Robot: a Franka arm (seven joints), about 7 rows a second.
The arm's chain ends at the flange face. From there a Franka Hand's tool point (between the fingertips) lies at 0.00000 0.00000 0.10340 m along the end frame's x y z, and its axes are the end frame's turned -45 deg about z.
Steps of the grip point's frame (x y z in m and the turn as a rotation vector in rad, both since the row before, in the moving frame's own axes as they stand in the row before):
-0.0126 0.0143 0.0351 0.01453 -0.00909 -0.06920
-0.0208 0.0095 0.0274 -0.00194 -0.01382 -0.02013
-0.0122 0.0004 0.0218 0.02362 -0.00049 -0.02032
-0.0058 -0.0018 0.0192 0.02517 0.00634 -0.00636
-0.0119 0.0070 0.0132 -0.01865 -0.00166 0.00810
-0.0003 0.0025 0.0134 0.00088 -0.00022 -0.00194
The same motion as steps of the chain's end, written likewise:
0.0029 0.0194 0.0351 0.00385 -0.01670 -0.06920
-0.0071 0.0203 0.0274 -0.01114 -0.00840 -0.02013
-0.0066 0.0106 0.0218 0.01636 -0.01705 -0.02032
-0.0040 0.0051 0.0192 0.02228 -0.01331 -0.00636
-0.0047 0.0119 0.0132 -0.01436 0.01201 0.00810
0.0016 0.0020 0.0134 0.00047 -0.00078 -0.00194

